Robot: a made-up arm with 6 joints.
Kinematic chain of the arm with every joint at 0, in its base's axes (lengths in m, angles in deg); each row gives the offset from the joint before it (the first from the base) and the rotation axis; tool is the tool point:
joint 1: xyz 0 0 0.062 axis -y
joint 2: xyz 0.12 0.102 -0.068 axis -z
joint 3: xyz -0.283 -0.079 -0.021 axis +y
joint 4: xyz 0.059 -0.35 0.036 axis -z
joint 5: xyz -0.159 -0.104 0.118 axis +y
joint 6: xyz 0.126 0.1 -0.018 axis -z
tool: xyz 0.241 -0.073 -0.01
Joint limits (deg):
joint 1: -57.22..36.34
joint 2: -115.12..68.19
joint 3: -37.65..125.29
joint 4: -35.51..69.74
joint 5: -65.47..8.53
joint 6: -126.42..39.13
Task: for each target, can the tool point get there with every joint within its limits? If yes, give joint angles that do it. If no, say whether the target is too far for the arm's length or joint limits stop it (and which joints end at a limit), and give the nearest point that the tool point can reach.
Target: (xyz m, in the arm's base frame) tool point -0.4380 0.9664 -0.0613
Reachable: no: joint limits stop it (at a limit: joint 1, joint 2, joint 3, joint 4, joint 5) | nearest point -0.3697 0.5399 -0.0224 | short by 0.434 m
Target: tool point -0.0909 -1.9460 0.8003
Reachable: no: too far | nearest point 0.0510 -0.7145 0.3596 | short by 1.316 m
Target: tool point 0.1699 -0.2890 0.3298
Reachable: yes | joints -5.52 -4.92 18.07 -6.64 -53.18 -24.00
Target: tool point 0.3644 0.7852 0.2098
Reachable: no: joint limits stop it (at a limit: joint 2, joint 4, joint 5) | nearest point 0.4385 0.4942 0.2399 | short by 0.302 m
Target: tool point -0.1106 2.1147 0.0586
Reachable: no: too far | nearest point -0.3604 0.5397 0.0509 | short by 1.595 m
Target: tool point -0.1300 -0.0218 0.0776
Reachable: yes | joints 26.26 15.92 0.48 14.93 -15.64 -106.62
